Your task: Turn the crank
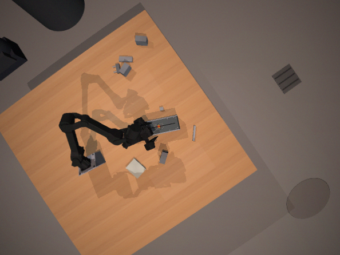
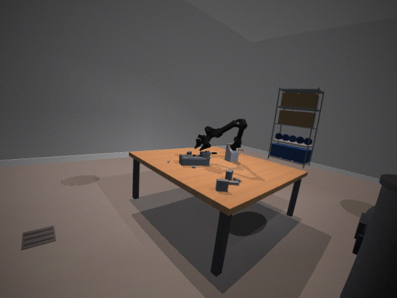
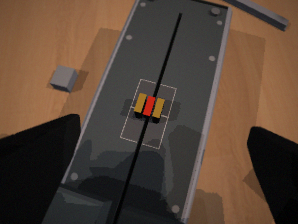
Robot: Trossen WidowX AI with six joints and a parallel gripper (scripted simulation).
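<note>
Right now the red pointer is 30 mm ahead of my gripper tip, 10 mm to the left of it and 50 mm below it. Round my gripper tip: small grey cube (90 mm ahead, 100 mm to the left, 120 mm below); thin grey bar (200 mm ahead, 140 mm to the right, 130 mm below); dark crank handle (140 mm behind, 80 mm to the left, 20 mm below).
</note>
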